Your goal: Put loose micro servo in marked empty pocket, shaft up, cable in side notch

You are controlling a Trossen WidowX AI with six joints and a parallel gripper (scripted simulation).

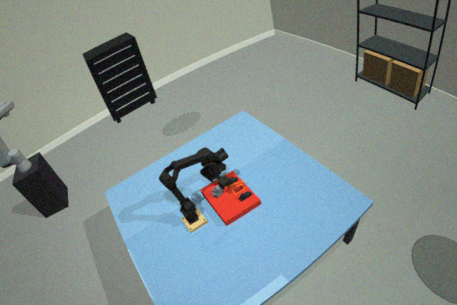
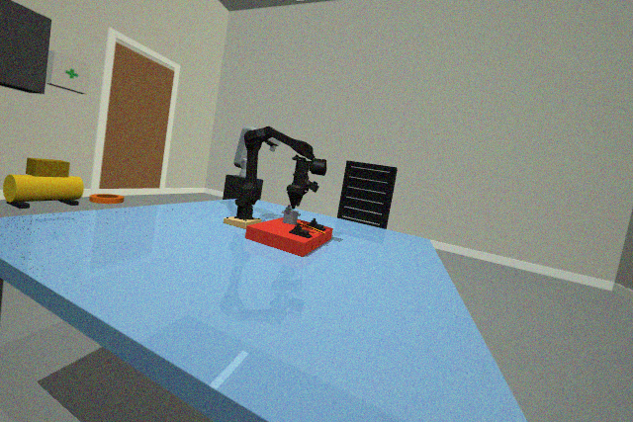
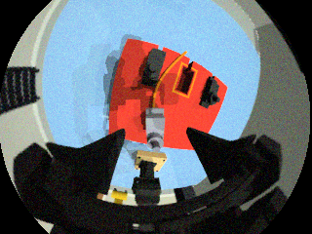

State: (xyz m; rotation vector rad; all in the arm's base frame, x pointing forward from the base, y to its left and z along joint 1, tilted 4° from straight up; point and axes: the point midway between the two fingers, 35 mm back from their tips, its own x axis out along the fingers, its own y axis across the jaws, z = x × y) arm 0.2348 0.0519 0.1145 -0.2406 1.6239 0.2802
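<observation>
My gripper tip is now 10 cm above the red deck, 5 cm to the left of it and 1 cm past it.
</observation>
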